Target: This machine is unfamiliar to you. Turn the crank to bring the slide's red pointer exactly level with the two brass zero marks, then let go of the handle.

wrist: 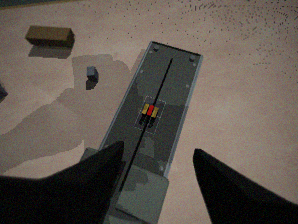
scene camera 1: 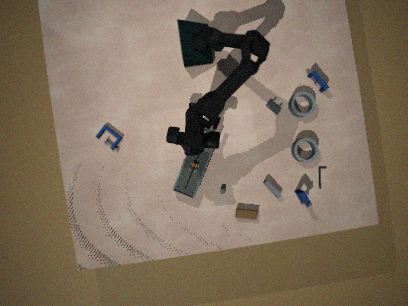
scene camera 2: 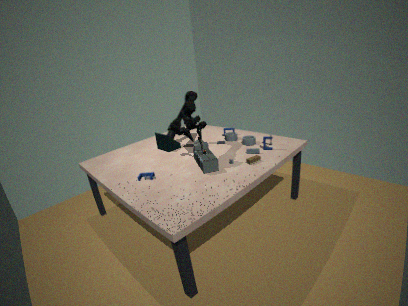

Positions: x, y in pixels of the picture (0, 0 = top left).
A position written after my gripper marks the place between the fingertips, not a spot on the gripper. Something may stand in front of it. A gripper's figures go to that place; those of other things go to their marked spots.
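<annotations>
My gripper point(wrist: 158, 150), 0.11 m from the lens. Grey slide machine point(wrist: 166, 77), 0.23 m from the lens. Marked spots on that machine and on a brown block point(wrist: 41, 37), 0.29 m apart. Brown block, 0.41 m from the lens.
</annotations>
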